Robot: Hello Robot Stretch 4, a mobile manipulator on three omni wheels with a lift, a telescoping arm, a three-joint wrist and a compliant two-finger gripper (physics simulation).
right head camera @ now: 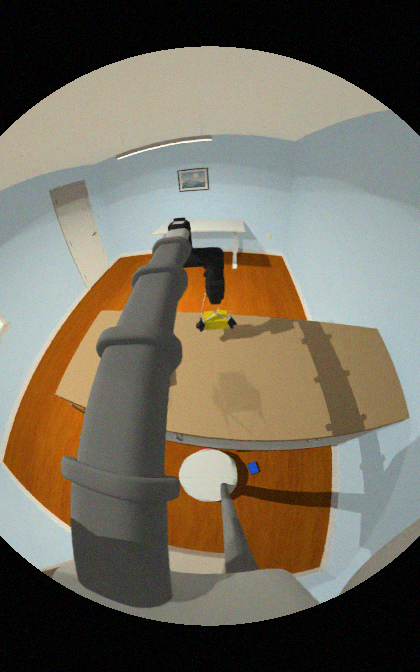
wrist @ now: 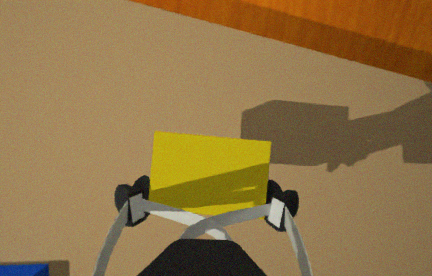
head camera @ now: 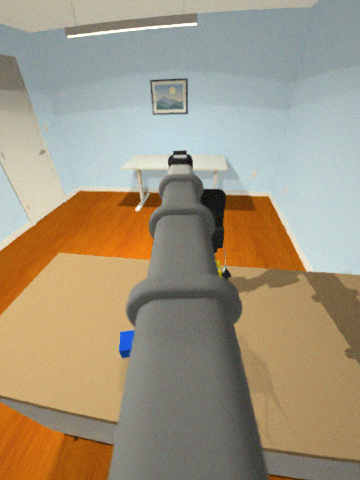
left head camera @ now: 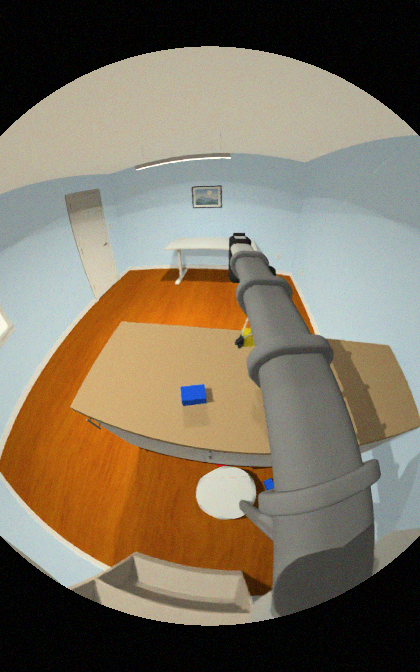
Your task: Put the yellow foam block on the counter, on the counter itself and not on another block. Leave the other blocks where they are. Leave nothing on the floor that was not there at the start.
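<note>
The yellow foam block is between the two black fingertips of my gripper, which is shut on it. It hangs above the counter near its far edge, apart from its shadow in the wrist view. In the head and left head views the arm hides part of the block. A blue block rests on the counter left of the arm, nearer the front.
Another blue block lies on the floor by a white round disc. A bit of red shows at the disc's edge. A white table stands by the far wall.
</note>
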